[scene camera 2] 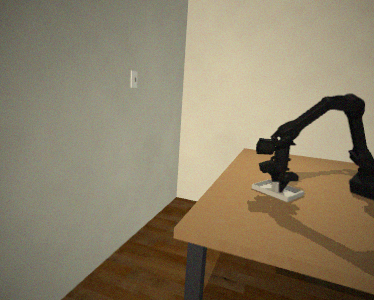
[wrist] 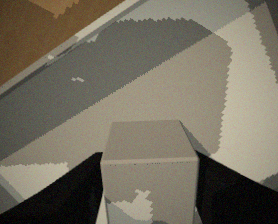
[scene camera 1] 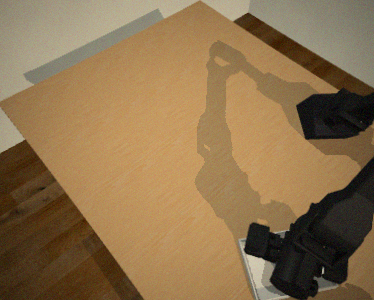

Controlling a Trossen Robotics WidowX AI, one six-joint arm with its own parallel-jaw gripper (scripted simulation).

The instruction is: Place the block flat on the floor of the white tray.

Path:
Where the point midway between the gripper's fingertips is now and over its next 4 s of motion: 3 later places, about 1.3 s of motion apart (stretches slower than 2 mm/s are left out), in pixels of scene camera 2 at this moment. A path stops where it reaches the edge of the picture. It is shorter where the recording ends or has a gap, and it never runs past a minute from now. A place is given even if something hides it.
The gripper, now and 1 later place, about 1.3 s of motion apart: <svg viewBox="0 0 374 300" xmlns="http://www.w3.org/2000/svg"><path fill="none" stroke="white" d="M277 190L279 178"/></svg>

